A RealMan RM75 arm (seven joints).
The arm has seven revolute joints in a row. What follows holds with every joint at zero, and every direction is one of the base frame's. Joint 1 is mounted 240.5 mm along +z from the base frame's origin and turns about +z. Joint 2 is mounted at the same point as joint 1 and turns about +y. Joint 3 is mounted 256 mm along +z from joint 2 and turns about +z. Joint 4 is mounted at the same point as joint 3 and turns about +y. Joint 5 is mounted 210 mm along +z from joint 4 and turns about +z. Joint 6 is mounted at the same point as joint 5 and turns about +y. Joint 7 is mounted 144 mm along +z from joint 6 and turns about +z. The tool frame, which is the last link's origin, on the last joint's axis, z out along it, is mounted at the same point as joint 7; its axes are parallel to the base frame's.
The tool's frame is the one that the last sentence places.
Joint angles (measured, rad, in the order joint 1, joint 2, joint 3, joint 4, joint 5, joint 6, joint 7), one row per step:
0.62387 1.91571 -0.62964 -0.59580 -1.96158 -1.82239 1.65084
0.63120 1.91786 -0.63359 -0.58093 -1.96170 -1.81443 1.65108
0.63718 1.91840 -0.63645 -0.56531 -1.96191 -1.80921 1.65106
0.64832 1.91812 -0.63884 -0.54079 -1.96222 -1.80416 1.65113
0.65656 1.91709 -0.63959 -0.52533 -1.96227 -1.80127 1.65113
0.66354 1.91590 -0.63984 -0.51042 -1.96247 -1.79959 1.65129
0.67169 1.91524 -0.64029 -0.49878 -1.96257 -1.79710 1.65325
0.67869 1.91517 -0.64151 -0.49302 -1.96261 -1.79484 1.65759
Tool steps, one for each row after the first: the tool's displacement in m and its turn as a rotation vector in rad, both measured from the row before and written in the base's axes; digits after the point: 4 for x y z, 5 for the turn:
-0.0014 0.0011 -0.0037 -0.00811 0.00420 -0.00416
-0.0008 0.0005 -0.0030 -0.00880 0.00474 -0.00462
-0.0020 0.0010 -0.0040 -0.01400 0.00881 -0.00462
-0.0016 0.0010 -0.0021 -0.00792 0.00540 -0.00176
-0.0012 0.0006 -0.0018 -0.00818 0.00564 -0.00238
-0.0019 0.0012 -0.0016 -0.00689 0.00423 -0.00123
-0.0019 0.0013 -0.0010 -0.00540 0.00176 -0.00066

